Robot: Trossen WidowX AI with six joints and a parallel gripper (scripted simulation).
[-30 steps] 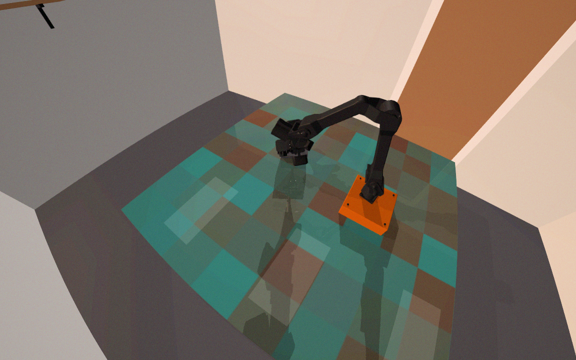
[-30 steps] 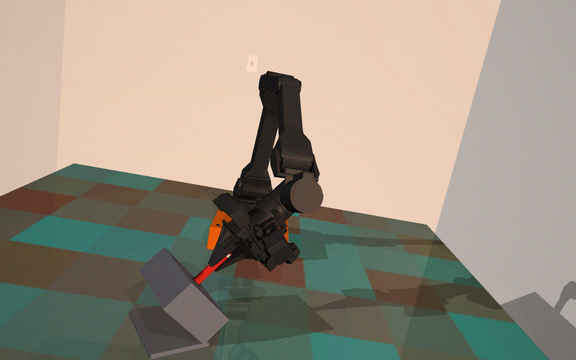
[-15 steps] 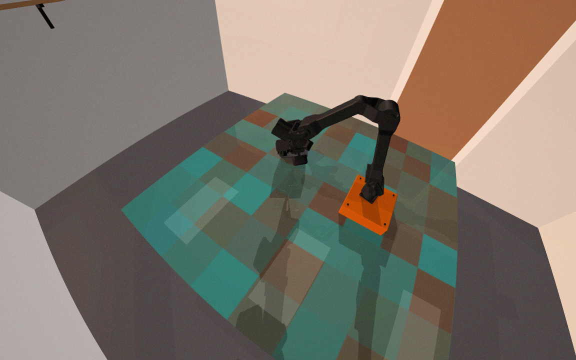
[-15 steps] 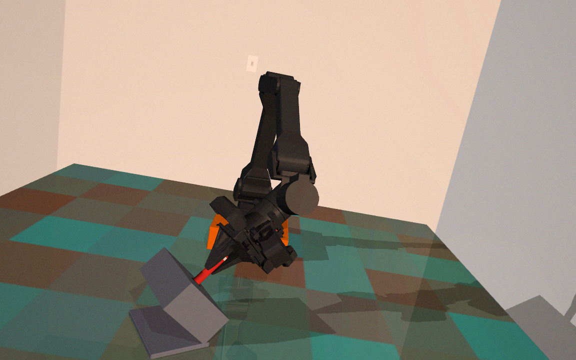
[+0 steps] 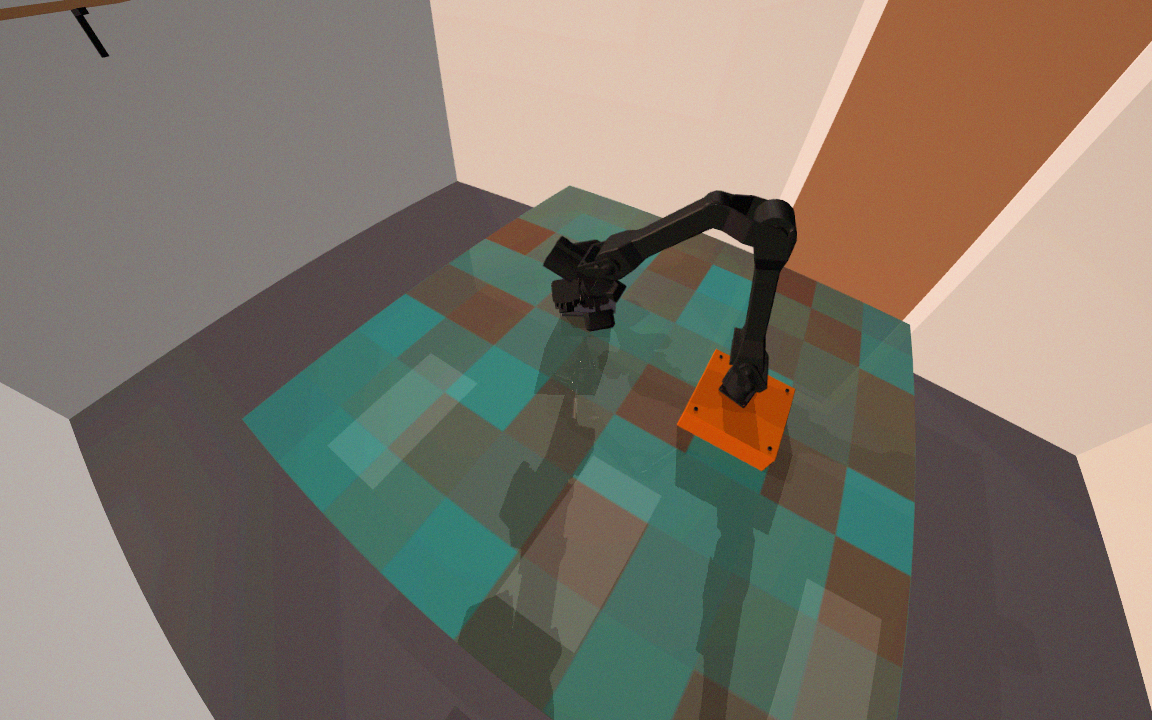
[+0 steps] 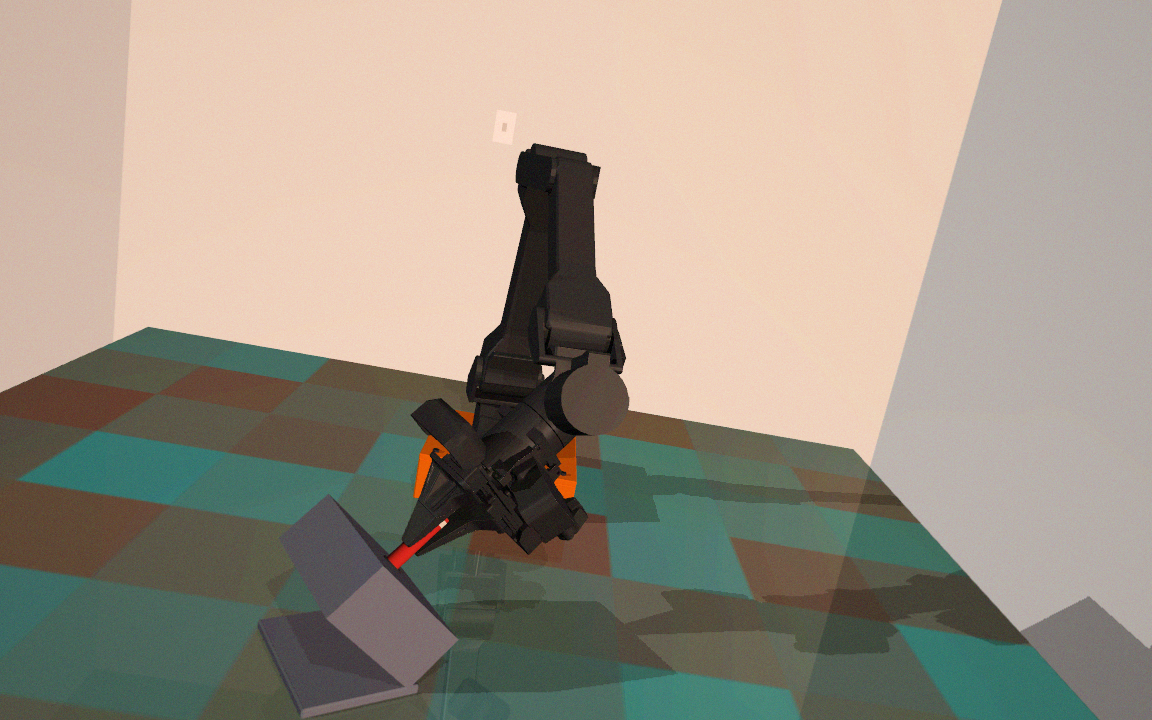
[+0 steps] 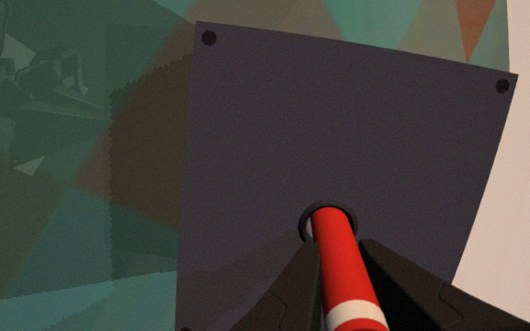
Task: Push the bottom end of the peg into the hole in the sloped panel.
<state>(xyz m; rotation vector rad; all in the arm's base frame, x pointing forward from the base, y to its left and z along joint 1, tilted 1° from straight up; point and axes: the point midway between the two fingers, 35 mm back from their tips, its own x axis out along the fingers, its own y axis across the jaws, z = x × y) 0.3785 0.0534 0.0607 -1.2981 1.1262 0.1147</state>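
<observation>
Now: gripper tip 1 cm short of the hole, 1 cm to the left of it and 1 cm above it. From my gripper tip the other things lie so: grey sloped panel (2 cm ahead, 2 cm to the right, 3 cm below); then flat foot plate (4 cm ahead, 4 cm to the right, 9 cm below); then red round peg (1 cm behind, 1 cm to the left, 1 cm above).
</observation>
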